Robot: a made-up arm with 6 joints. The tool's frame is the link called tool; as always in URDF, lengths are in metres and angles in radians.
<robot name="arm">
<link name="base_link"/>
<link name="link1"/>
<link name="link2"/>
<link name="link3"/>
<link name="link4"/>
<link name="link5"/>
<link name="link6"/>
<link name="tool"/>
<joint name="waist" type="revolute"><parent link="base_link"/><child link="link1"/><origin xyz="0.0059 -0.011 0.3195" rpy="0 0 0"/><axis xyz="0 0 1"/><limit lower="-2.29" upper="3.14"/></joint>
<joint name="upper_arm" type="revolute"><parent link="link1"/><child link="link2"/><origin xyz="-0.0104 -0.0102 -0.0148" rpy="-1.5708 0 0"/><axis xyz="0 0 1"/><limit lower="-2.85" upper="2.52"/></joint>
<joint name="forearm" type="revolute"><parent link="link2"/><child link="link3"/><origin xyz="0.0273 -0.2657 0.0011" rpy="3.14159 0 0"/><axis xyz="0 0 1"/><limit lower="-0.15" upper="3.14"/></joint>
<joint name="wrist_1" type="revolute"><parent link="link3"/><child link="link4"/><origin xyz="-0.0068 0.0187 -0.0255" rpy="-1.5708 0 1.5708"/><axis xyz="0 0 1"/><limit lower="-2.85" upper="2.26"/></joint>
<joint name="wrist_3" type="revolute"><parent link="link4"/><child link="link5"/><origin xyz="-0.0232 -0.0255 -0.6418" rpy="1.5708 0 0"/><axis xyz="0 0 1"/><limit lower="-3.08" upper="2.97"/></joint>
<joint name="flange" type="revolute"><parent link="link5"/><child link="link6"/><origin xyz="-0.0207 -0.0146 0.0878" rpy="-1.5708 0 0"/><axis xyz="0 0 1"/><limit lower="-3.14" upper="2.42"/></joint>
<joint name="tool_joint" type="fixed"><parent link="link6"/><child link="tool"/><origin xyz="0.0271 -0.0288 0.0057" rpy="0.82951 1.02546 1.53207"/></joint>
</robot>
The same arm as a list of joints. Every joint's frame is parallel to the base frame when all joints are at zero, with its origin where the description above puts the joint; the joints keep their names.
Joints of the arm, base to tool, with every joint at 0 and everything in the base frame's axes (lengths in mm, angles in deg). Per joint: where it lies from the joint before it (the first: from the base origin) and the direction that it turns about. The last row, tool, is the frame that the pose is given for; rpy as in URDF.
waist: xyz 5.9 -11 319.5 axis 0 0 1
upper_arm: xyz -10.4 -10.2 -14.8 axis 0 1 0
forearm: xyz 27.3 1.1 265.7 axis 0 -1 0
wrist_1: xyz -6.8 25.5 18.7 axis -1 0 0
wrist_3: xyz 641.8 -25.5 -23.2 axis 0 -1 0
flange: xyz 14.6 -87.8 -20.7 axis -1 0 0
tool: xyz -5.7 -28.8 27.1 rpy -40.58 -1.15 31.23
Joint limits (deg, base to tool): -131.21..179.91 -163.29..144.39 -8.59..179.91 -163.29..129.49 -176.47..170.17 -179.91..138.66

